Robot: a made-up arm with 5 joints.
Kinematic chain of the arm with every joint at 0, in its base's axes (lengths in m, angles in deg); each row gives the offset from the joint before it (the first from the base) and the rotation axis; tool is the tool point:
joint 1: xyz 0 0 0.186 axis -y
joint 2: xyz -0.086 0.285 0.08 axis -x
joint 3: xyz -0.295 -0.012 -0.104 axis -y
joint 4: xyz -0.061 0 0.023 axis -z
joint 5: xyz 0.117 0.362 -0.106 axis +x
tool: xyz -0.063 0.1 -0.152
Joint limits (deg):
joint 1: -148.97..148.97
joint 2: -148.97..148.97
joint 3: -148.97..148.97
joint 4: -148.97..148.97
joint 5: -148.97..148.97
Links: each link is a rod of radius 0.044 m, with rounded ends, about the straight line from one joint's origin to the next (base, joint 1, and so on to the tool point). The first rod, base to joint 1, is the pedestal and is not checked.
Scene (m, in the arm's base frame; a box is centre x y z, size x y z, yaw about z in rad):
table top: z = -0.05
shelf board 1: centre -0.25 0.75 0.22 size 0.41 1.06 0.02 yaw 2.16
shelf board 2: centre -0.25 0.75 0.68 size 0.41 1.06 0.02 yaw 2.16
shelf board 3: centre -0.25 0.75 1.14 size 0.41 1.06 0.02 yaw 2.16
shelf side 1: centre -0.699 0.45 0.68 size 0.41 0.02 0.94 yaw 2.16
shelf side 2: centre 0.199 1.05 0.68 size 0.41 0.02 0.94 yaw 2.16
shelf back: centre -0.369 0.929 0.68 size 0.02 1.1 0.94 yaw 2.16
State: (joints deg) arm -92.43 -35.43 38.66 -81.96 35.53
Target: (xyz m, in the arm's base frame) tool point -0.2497 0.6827 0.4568
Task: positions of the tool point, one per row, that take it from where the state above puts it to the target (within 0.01 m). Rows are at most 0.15 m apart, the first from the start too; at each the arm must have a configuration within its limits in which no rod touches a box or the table.
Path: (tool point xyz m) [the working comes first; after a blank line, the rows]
Joints at the target: -120.59 -27.18 93.86 -75.01 -5.01
Straight joint move there: touches shelf board 2.

1: -0.2562 0.6600 0.9477
2: -0.2070 0.5814 0.9553
3: -0.1446 0.4858 0.9558
4: -0.0703 0.3798 0.9402
5: -0.1137 0.4022 0.8624
6: -0.1406 0.4174 0.7763
7: -0.1495 0.4263 0.6874
8: -0.1405 0.4298 0.6012
9: -0.1157 0.4293 0.5230
10: -0.0783 0.4262 0.4568
11: -0.1384 0.4789 0.4608
12: -0.1891 0.5406 0.4609
13: -0.2270 0.6096 0.4587
14: -0.2497 0.6827 0.4568

